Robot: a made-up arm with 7 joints.
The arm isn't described. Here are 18 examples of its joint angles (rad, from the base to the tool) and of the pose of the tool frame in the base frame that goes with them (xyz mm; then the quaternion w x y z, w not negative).
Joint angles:
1: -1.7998 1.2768 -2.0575 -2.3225 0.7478 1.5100 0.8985
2: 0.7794 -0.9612 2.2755 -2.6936 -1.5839 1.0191 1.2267
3: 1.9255 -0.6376 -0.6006 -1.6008 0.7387 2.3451 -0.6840
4: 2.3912 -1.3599 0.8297 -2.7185 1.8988 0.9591 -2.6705
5: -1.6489 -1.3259 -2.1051 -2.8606 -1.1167 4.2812 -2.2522
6: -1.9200 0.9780 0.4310 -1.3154 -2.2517 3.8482 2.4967
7: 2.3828 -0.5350 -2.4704 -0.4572 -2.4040 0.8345 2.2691
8: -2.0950 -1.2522 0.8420 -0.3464 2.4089 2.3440 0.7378
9: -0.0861 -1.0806 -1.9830 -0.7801 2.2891 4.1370 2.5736
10: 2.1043 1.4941 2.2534 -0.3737 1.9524 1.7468 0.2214
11: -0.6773 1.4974 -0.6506 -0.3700 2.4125 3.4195 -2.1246
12: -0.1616 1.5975 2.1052 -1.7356 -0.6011 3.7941 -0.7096
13: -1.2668 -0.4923 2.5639 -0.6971 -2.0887 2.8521 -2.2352
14: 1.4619 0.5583 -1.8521 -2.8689 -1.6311 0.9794 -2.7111
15: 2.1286 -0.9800 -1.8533 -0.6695 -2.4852 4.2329 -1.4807
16: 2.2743 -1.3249 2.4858 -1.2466 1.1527 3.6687 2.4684
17: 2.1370 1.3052 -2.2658 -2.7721 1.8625 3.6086 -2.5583
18: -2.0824 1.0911 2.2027 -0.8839 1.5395 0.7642 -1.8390
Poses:
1: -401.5 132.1 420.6 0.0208 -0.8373 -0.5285 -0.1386
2: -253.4 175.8 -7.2 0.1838 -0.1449 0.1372 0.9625
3: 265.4 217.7 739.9 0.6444 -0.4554 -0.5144 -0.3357
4: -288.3 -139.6 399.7 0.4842 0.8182 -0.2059 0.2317
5: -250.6 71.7 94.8 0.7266 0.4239 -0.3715 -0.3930
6: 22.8 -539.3 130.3 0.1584 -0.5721 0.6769 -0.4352
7: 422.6 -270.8 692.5 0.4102 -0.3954 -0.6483 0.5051
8: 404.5 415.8 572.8 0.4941 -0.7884 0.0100 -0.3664
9: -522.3 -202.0 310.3 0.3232 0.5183 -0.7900 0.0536
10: -485.4 488.8 376.2 0.1111 0.2660 0.3894 0.8748
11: 344.4 -497.0 101.5 0.4446 0.7391 -0.2865 0.4172
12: 396.2 294.8 444.0 0.6362 -0.3690 -0.0234 -0.6771
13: -43.2 551.6 557.9 0.8904 -0.4343 0.1265 -0.0506
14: 259.4 -193.4 176.7 0.5541 -0.0595 -0.2443 0.7936
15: 450.1 -248.9 444.2 0.7341 -0.2843 0.5665 0.2436
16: 115.5 -565.3 60.8 0.2482 0.4951 0.5931 -0.5844
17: 182.3 37.4 424.1 0.7525 0.6169 0.1128 0.2009
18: 52.0 -467.3 705.5 0.0979 0.2508 -0.6646 -0.6970
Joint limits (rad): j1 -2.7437..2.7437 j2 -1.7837..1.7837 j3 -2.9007..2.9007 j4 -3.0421..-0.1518 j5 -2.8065..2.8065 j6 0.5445..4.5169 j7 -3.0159..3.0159
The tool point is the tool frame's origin. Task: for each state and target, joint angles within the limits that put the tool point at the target. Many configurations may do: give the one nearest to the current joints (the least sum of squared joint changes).
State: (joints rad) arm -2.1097 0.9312 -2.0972 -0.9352 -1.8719 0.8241 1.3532
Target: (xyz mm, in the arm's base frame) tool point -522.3 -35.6 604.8
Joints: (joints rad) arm -2.1140 1.0772 -1.9107 -1.2927 -1.7961 0.7191 1.3532
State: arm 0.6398 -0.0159 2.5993 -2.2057 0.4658 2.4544 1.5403
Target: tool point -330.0 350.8 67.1
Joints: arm 0.0325 -0.6339 2.3718 -2.3234 0.4796 2.3449 1.5403
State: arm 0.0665 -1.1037 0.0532 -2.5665 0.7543 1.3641 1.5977
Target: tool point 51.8 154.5 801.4
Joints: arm 0.0571 -0.9541 0.2771 -1.6602 0.7625 1.5262 1.5977
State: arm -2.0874 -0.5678 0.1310 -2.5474 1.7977 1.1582 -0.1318
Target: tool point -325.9 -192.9 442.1
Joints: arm -2.3971 -0.5854 -0.2355 -2.4471 1.8100 1.2145 -0.1318
